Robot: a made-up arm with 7 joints.
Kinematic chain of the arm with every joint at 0, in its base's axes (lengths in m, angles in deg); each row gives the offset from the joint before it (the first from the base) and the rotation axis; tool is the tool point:
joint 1: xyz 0 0.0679 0 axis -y
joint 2: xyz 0 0.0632 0 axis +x
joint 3: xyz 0 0 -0.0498 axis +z
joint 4: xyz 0 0 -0.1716 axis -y
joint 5: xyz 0 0 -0.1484 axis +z
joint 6: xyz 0 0 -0.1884 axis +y
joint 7: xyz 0 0 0 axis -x
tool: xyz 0 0 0
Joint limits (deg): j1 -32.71..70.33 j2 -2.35..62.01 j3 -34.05..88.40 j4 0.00..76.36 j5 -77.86..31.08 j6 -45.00..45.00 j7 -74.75..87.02
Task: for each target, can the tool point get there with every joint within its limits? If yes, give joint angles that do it. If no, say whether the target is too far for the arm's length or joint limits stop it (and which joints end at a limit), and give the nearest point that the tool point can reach.
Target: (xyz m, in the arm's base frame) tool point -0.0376 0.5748 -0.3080
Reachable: yes | joints -17.07 38.94 70.42 28.85 -53.05 0.39 -43.11
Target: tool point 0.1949 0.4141 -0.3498
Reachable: yes | joints -16.03 51.12 -8.46 58.47 -58.16 11.61 20.85
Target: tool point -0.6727 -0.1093 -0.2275
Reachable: no: too far | nearest point -0.3014 0.1082 -0.4693 | short by 0.494 m
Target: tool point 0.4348 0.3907 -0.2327
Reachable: yes | joints 57.42 28.31 -6.99 6.53 17.21 8.83 69.80
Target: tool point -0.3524 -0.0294 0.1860
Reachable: no: joint limits stop it (at a limit: joint 1, joint 2, joint 4) | nearest point -0.1112 0.5472 0.1102 | short by 0.630 m
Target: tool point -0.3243 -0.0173 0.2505
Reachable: no: joint limits stop it (at a limit: joint 1, joint 2, joint 4) | nearest point -0.0680 0.5362 0.1700 | short by 0.615 m
